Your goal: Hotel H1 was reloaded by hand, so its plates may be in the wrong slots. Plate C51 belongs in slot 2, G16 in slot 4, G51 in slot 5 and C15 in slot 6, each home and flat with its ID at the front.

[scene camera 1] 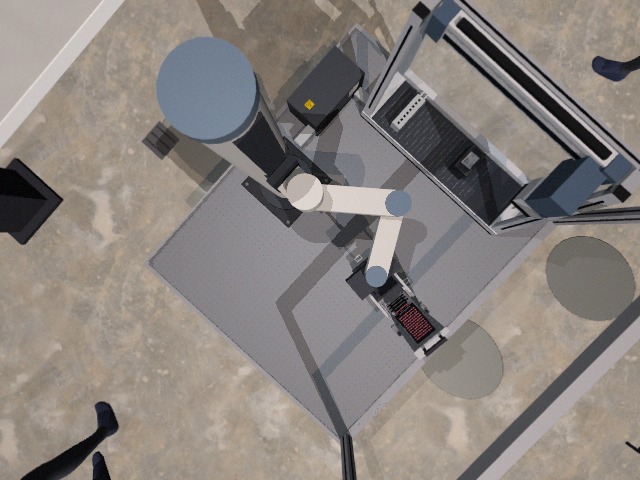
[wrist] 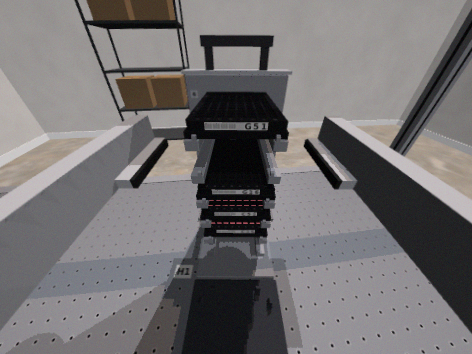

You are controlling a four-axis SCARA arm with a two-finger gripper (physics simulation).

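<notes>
Hotel H1 stands near the table's edge. Plate G51 lies on its top ledges, apparently slot 6. The ledge pair below, apparently slot 5, is empty. Below it come G16, C51 and C15, apparently in slots 4, 3 and 2. The lowest ledges are empty. All the plates look flat, with labels in front; the lower labels are small and blurred. My gripper is open and empty, its fingers apart to the left and right in front of the hotel.
A grey perforated table carries the hotel. A framed enclosure with a dark slatted deck stands at the upper right in the scene view. A dark box with a yellow label stands between it and the arm's column.
</notes>
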